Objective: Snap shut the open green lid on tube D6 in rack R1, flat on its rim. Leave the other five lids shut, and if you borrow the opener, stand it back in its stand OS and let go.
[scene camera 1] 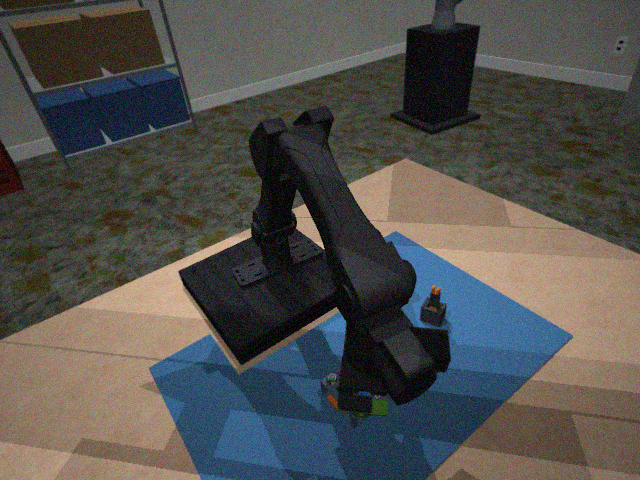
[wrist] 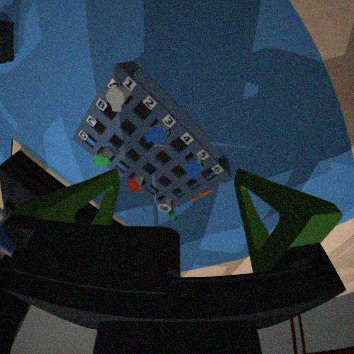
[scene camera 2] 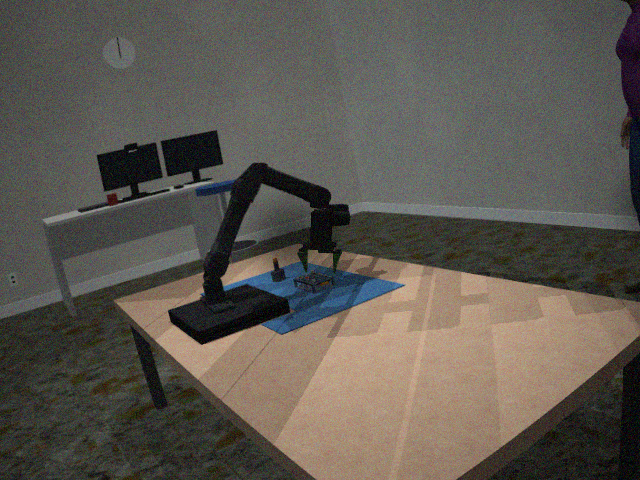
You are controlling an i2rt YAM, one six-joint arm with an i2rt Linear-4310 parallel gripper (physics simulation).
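Places are measured from the arm's base along level axes (x ahead, y left, z up), in centimetres.
Where they show: gripper, between the fingertips: (scene camera 1: 362, 385) (wrist: 176, 174) (scene camera 2: 320, 272); arm's base, origin of its link: (scene camera 1: 278, 263) (scene camera 2: 217, 303).
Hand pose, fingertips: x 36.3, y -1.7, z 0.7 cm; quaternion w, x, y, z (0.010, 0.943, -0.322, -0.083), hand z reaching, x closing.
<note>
Things, the pixels of their centre, and the offset from my fingertips. "*": a spot on its surface instead. Level surfaces: height alone.
- Rack R1, middle of its body: (wrist: 151, 158) (scene camera 1: 364, 378) (scene camera 2: 313, 278) dz -1.8, dx -2.0, dy +1.6 cm
- opener, middle of its body: (scene camera 1: 434, 302) (scene camera 2: 276, 268) dz -0.1, dx -7.5, dy +21.8 cm
- blue mat, height of its surface: dz -4.7 cm
- wooden table, height of its surface: dz -5.0 cm
- orange strip, a spot on its surface: (wrist: 201, 195) * dz -2.3, dx -0.9, dy -5.0 cm
Rack R1 (scene camera 1: 325, 387) (scene camera 2: 313, 282) (wrist: 160, 106) stands on the blue mat. In the wrist view, tube D6 (wrist: 164, 206) is at its lower corner with a whitish round mouth; its green lid (wrist: 173, 215) stands open off the outer side. The other lids look shut: a grey-white one (wrist: 116, 97), blue ones (wrist: 156, 135) (wrist: 193, 169), a green one (wrist: 102, 160) and a red one (wrist: 134, 185). My gripper (scene camera 2: 320, 271) (wrist: 176, 174) is wide open and empty, above the rack. The opener (scene camera 1: 435, 292) (scene camera 2: 275, 262) stands upright in stand OS (scene camera 1: 433, 313) (scene camera 2: 278, 274).
The blue mat (scene camera 1: 496, 330) (scene camera 2: 361, 286) lies on the wooden table (scene camera 1: 537, 434) (scene camera 2: 372, 413). The black arm base (scene camera 1: 248, 320) (scene camera 2: 227, 315) is beside the mat. An orange strip (wrist: 201, 195) runs by the rack's column 6 end. The arm hides much of the rack in scene camera 1.
</note>
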